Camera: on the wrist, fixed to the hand. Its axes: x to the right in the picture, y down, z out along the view.
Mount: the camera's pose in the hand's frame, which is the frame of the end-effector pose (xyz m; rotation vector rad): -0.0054 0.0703 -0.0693 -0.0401 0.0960 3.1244
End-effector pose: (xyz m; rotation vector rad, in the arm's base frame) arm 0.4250 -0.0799 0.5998 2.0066 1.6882 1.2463
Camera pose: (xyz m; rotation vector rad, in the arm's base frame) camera 0.4237 -0.1290 0.6856 -1.4139 1.7015 -0.3749
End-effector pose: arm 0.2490 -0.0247 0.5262 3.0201 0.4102 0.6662
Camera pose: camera 0.2330 -0.0964 0.5924 -0.3685 2.7010 -0.1225
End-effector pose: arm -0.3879 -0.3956 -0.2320 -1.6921 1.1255 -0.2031
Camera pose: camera -0.4736 -0.4380 -0.2570 1.3882 2.1931 1.5260
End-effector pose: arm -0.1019 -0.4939 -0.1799 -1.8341 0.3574 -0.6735
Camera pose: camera -0.1426 -0.5688 -0.2300 0.3938 2.1377 1.4035
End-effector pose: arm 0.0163 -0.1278 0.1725 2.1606 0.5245 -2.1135
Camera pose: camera 0.1031 -0.1749 0.1683 0.4399 -1.5465 0.1239
